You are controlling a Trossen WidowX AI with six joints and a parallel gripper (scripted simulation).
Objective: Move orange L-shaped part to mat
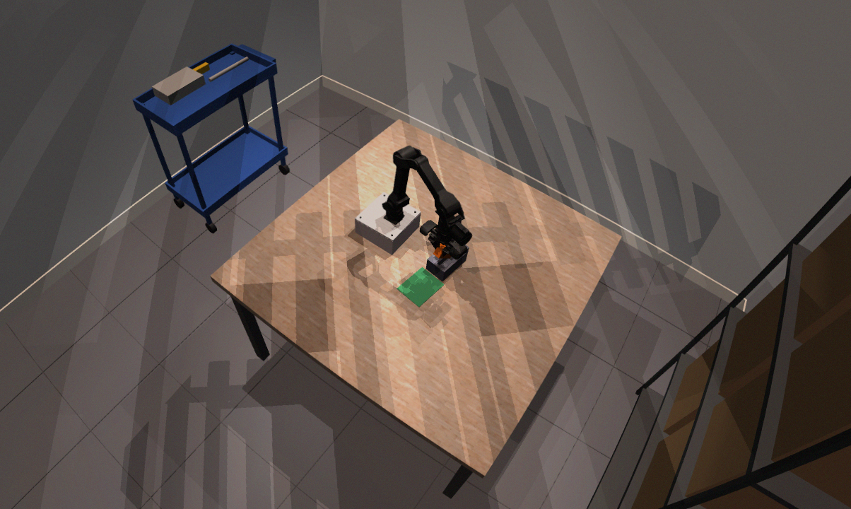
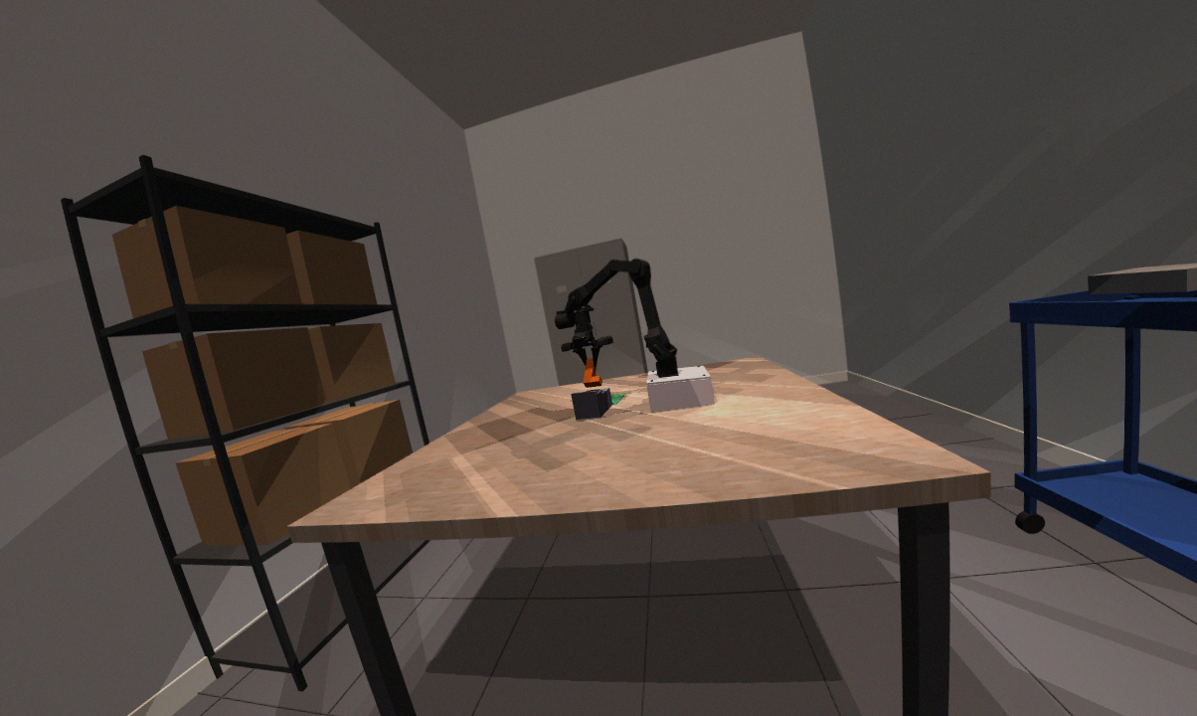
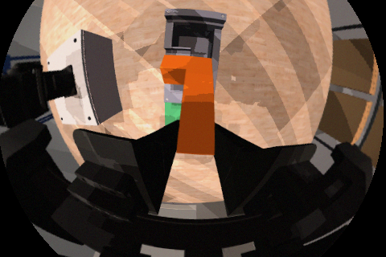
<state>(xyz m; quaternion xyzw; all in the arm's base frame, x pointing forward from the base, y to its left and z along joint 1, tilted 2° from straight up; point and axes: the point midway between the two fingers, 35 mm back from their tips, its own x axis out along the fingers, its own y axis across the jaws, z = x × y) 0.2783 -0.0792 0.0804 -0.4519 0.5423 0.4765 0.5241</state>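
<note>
My gripper tip is 170 mm above the green mat, 80 mm to the left of it and 20 mm past it. The rest, counted from my gripper tip: orange L-shaped part (30 mm to the left, 30 mm below, 10 mm behind).
</note>
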